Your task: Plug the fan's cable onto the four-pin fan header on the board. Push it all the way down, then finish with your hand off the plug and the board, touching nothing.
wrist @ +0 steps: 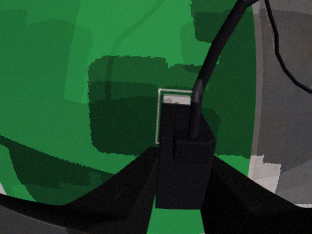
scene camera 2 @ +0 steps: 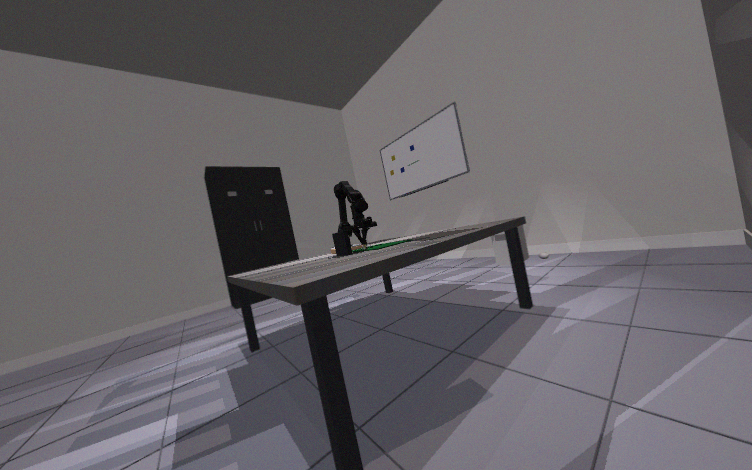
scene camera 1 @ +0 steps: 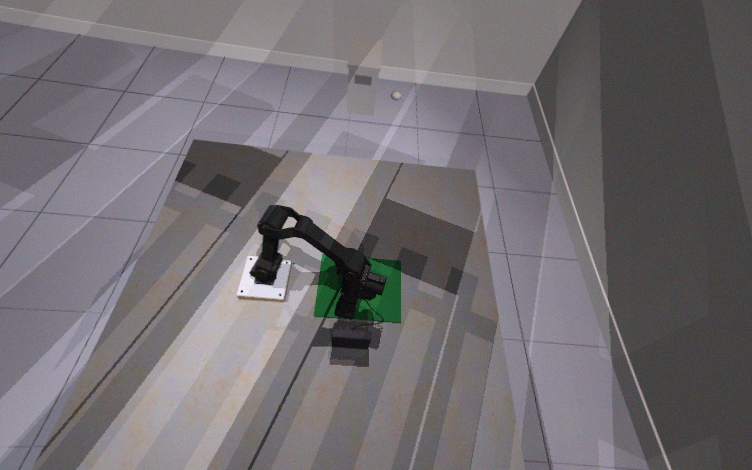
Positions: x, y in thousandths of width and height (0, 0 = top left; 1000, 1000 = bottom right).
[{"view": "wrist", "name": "gripper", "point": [569, 673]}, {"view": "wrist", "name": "black fan plug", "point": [591, 703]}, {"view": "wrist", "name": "green board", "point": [280, 374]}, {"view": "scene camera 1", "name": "gripper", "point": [465, 635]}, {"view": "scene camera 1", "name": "green board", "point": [517, 650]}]
